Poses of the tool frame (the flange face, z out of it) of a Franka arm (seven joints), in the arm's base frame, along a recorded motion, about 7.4 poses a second.
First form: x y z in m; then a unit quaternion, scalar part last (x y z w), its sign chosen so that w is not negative.
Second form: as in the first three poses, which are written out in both.
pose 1, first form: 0.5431, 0.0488, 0.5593, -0.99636, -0.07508, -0.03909, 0.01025
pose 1, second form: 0.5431, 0.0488, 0.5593, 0.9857, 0.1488, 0.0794, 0.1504, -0.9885, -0.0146
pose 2, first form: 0.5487, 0.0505, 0.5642, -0.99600, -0.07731, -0.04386, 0.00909
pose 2, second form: 0.5487, 0.0505, 0.5642, 0.9842, 0.1532, 0.0888, 0.1548, -0.9879, -0.0113
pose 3, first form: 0.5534, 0.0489, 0.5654, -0.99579, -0.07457, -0.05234, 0.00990
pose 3, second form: 0.5534, 0.0489, 0.5654, 0.9834, 0.1475, 0.1057, 0.1495, -0.9887, -0.0119
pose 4, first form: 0.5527, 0.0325, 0.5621, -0.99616, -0.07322, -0.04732, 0.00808
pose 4, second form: 0.5527, 0.0325, 0.5621, 0.9848, 0.1451, 0.0955, 0.1466, -0.9891, -0.0092
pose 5, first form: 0.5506, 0.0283, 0.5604, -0.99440, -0.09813, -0.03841, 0.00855
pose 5, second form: 0.5506, 0.0283, 0.5604, 0.9778, 0.1945, 0.0781, 0.1958, -0.9806, -0.0095
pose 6, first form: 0.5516, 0.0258, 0.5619, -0.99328, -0.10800, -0.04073, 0.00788
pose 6, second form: 0.5516, 0.0258, 0.5619, 0.9734, 0.2139, 0.0826, 0.2152, -0.9765, -0.0069
